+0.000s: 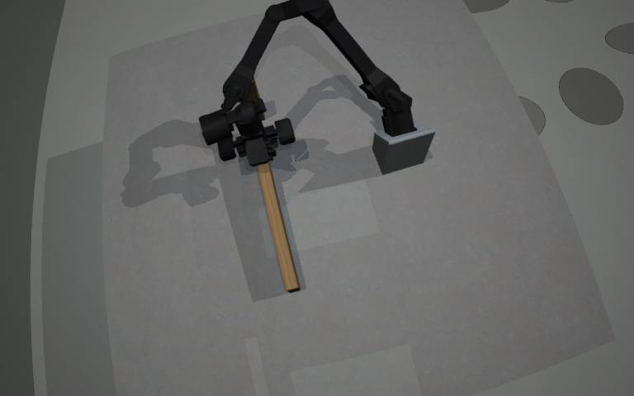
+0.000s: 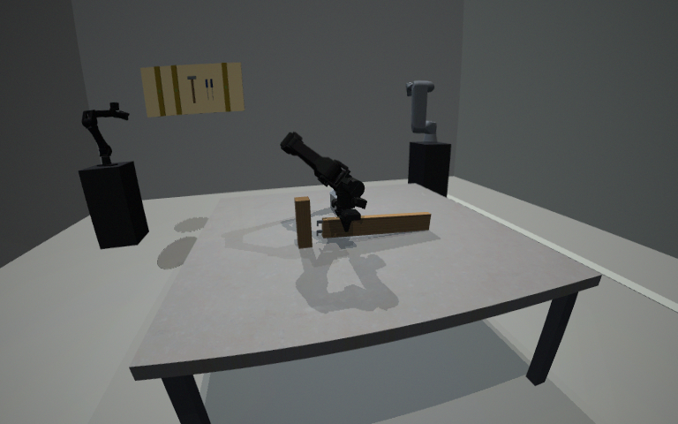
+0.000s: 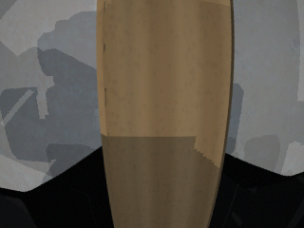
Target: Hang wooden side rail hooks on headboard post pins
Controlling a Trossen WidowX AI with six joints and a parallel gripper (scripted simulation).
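Right now the headboard post is 10 mm behind my gripper tip, 150 mm to the right of it and 40 mm above it.
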